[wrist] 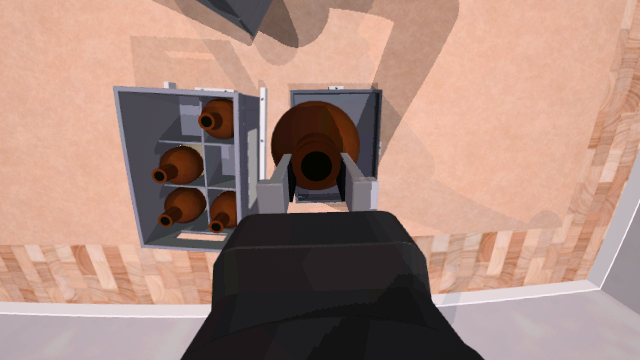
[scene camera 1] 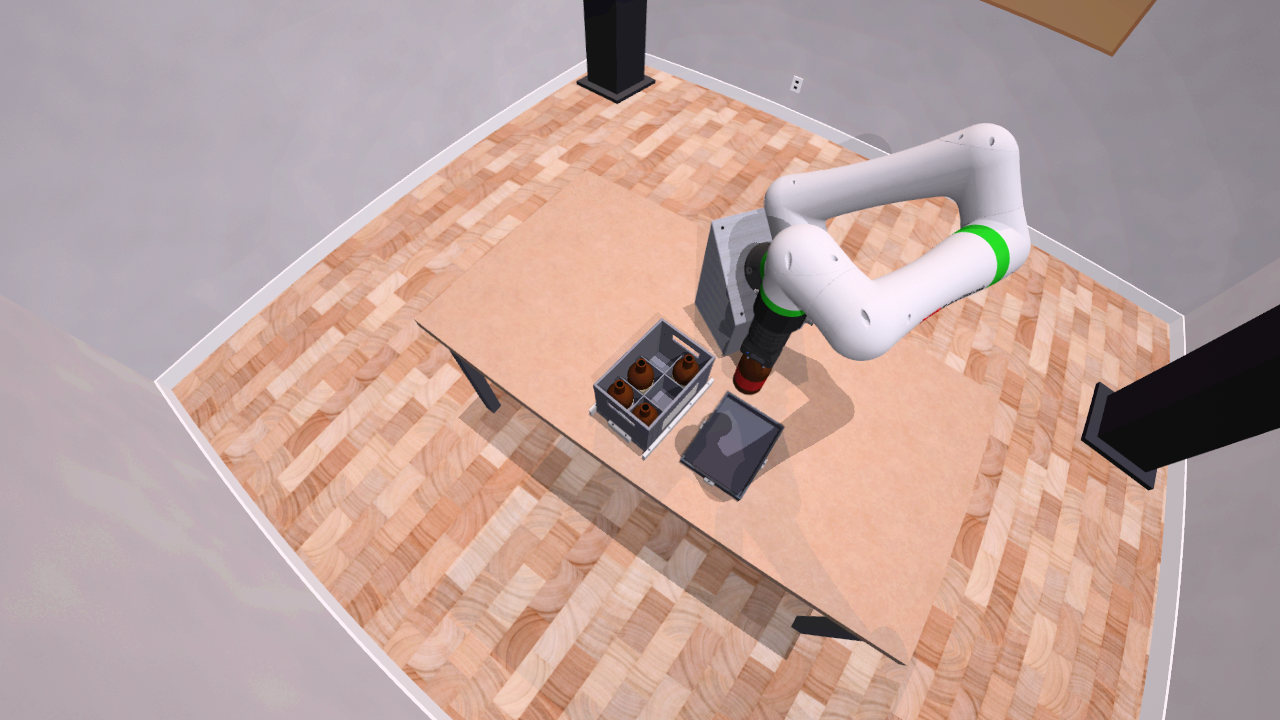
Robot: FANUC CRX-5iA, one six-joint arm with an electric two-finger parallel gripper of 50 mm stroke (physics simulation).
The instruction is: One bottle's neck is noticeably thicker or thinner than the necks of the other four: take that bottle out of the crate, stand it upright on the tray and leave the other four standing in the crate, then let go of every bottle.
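Frame: origin at the arm's base, x down, y left, z ahead, level; centimetres.
Where they show: gripper, fingertip midpoint: [wrist: 316,168] [scene camera 1: 757,359].
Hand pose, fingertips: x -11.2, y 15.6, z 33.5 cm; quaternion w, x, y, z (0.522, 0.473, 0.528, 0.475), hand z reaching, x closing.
Observation:
Things, the pixels of their top centre, and the offset from my fingertips. "*": a spot on its surface instead.
- brown bottle, middle of its top: [wrist: 318,167] [scene camera 1: 764,348] dx -3.6, dy -0.1, dz -1.0 cm
- grey crate, middle of its top: [wrist: 182,178] [scene camera 1: 655,370] dx +19.3, dy -20.5, dz +8.4 cm
- light rail, surface spot: [wrist: 263,130] * dx +33.8, dy -10.4, dz +1.4 cm
My gripper [scene camera 1: 757,356] [wrist: 316,168] is shut on the neck of a brown bottle [scene camera 1: 749,379] [wrist: 315,119] with a red band. The bottle hangs upright in the air; in the wrist view it overlaps the tray [scene camera 1: 716,463] [wrist: 369,112], and in the scene view it shows just behind the tray's back edge. Four other brown bottles [scene camera 1: 687,368] [scene camera 1: 640,374] [scene camera 1: 619,392] [scene camera 1: 644,412] [wrist: 222,120] [wrist: 184,165] [wrist: 187,205] [wrist: 226,209] stand in compartments of the grey crate [scene camera 1: 617,420] [wrist: 140,130]. The held neck is nearer the wrist camera, so neck widths are hard to compare.
The tray lies to the right of the crate, with a narrow gap between them. A light rail [wrist: 263,130] runs along the crate's side nearest the tray. The robot's grey pedestal [scene camera 1: 726,286] [wrist: 242,12] stands behind the crate and tray. Dividers split the crate's inside.

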